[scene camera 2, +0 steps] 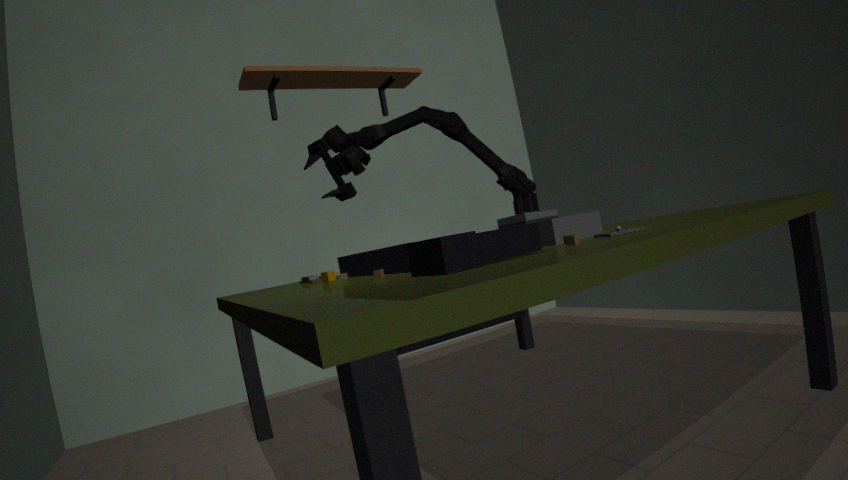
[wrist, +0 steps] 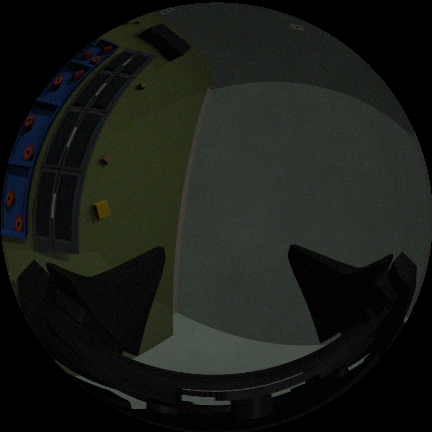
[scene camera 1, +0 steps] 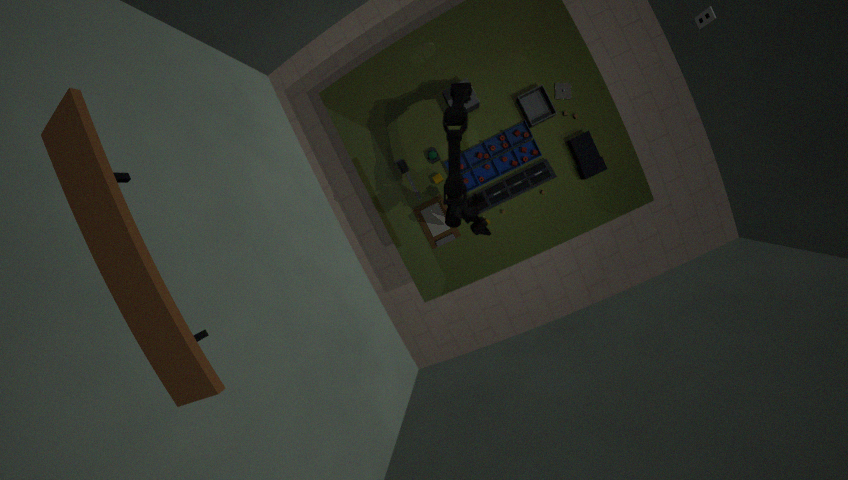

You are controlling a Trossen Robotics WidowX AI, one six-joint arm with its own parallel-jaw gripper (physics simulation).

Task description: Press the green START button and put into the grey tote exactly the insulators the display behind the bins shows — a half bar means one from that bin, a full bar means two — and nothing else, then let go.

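Where they show: gripper, fingertip midpoint: (scene camera 2: 313, 183) (wrist: 229, 253) (scene camera 1: 486, 229); arm's base at its link origin: (scene camera 2: 527, 214).
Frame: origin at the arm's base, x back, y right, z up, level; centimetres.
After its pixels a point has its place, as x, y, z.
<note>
My gripper (scene camera 1: 483, 228) @[-59.9, 7.1, 18.5] (scene camera 2: 314, 182) @[-59.9, 7.1, 18.5] (wrist: 229, 253) @[-59.9, 7.1, 18.5] is open and empty, high above the table beyond the display strip. Blue bins (scene camera 1: 490, 172) @[-37.4, -2.8, -7.7] (wrist: 22, 182) stand in two rows and hold orange-red insulators (scene camera 1: 479, 155) @[-28.1, 0.2, -5.5] (wrist: 29, 121); my arm hides some of them in scene camera 1. The dark display strip (scene camera 1: 517, 184) (wrist: 75, 215) lies alongside the bins, with pale bars in its panels; their exact lengths are hard to read. The grey tote (scene camera 1: 523, 111) @[-14.4, -25.5, -5.0] stands past the bins' far end, and its inside looks empty. The green button (scene camera 1: 432, 154) @[-20.8, 21.7, -4.3] is near the bins' other end.
A black box (scene camera 1: 586, 154) @[-42.0, -47.9, -3.2] (scene camera 2: 443, 252) @[-51.0, -55.7, -5.1] (wrist: 165, 42) @[-44.2, -43.7, -3.9] stands past the display's end. A wood-framed tray (scene camera 1: 423, 223) @[-52.3, 36.9, -7.8] lies near the arm's far end. A yellow block (scene camera 2: 327, 276) @[-61.0, 4.1, -7.0] (wrist: 101, 209) @[-60.3, 5.8, -5.7] and small tan cubes (wrist: 105, 158) @[-57.5, -3.3, -6.7] lie beside the display. A wall shelf (scene camera 1: 130, 249) (scene camera 2: 330, 77) hangs above.
</note>
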